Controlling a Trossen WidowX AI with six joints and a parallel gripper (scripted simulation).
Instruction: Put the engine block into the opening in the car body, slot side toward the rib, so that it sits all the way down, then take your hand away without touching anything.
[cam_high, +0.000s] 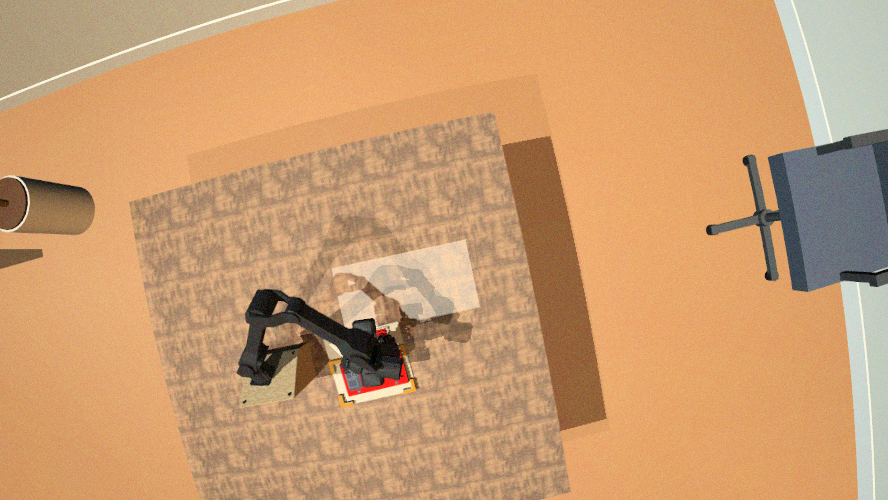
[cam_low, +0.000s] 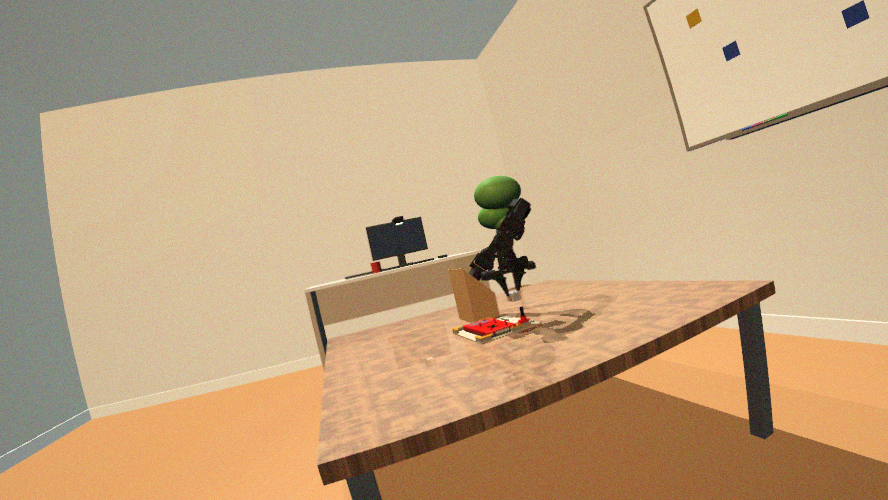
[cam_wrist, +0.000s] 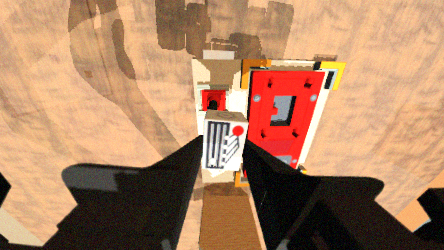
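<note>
The cream base plate is 3 cm behind my gripper tip, 9 cm to the right of it and 9 cm below it. From my gripper tip the other things lie so: engine block (1 cm below).
</note>
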